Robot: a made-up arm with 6 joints. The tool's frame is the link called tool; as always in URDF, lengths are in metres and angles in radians.
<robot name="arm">
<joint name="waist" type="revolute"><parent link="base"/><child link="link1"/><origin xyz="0.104 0.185 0.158" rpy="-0.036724 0.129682 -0.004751"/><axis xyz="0 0 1"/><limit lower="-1.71" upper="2.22" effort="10" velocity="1.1"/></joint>
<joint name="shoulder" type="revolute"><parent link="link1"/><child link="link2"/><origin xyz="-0.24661 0.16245 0.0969" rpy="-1.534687 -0.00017 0.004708"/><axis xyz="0 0 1"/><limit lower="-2.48" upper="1.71" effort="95" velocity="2.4"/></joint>
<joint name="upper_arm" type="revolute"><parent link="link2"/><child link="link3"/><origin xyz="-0.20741 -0.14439 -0.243" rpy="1.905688 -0.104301 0.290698"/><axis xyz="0 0 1"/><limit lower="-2.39" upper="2.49" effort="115" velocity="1.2"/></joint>
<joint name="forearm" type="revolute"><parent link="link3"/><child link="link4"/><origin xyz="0.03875 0.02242 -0.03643" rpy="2.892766 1.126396 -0.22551"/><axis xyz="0 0 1"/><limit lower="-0.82" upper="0.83" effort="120" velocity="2"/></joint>
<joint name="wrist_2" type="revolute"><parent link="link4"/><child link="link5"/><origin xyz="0.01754 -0.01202 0.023" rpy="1.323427 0.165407 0.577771"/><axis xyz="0 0 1"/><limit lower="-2.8" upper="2.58" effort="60" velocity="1.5"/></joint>
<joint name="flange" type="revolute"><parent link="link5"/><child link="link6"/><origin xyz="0.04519 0.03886 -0.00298" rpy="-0.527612 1.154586 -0.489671"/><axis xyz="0 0 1"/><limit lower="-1.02" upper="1.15" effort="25" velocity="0.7"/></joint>
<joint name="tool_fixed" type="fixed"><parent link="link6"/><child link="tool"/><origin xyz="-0.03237 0.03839 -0.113" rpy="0 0 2.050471"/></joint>
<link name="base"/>
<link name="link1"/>
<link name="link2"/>
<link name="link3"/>
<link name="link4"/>
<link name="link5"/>
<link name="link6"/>
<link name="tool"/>
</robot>
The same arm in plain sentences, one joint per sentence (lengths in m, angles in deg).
The arm has six revolute joints in a row. What follows holds with every joint at zero, and every direction is one of the base frame's.
Joint 1 lies 0.104 m along +x and 0.185 m along +y and 0.158 m along +z from the base frame's origin and turns about the direction (0.129405, 0.036101, 0.990934), from -97.98 to 127.2 deg.
Joint 2 lies 0.232 m along -x and 0.167 m along +y and 0.122 m along +z from joint 1 and turns about +y, from -142.09 to 97.98 deg.
Joint 3 lies 0.187 m along -x and 0.243 m along -y and 0.17 m along +z from joint 2 and turns about the direction (0.416676, -0.326881, 0.848251), from -136.94 to 142.67 deg.
Joint 4 lies 0.021 m along +x and 0.037 m along +y and 0.039 m along -z from joint 3 and turns about -x, from -46.98 to 47.56 deg.
Joint 5 lies 0.023 m along -x and 0.016 m along +y and 0.014 m along -z from joint 4 and turns about the direction (-0.241512, 0.905345, -0.349317), from -160.43 to 147.82 deg.
Joint 6 lies 0.029 m along -x and 0.028 m along -y and 0.044 m along -z from joint 5 and turns about -z, from -58.44 to 65.89 deg.
The tool frame, which is the frame that the pose is given for, lies 0.049 m along -x and 0.011 m along +y and 0.113 m along +z from joint 6; its axes are the base frame's turned by roll 180, pitch 0 and yaw 180 deg (as in URDF: about the fixed x, then y, then z).

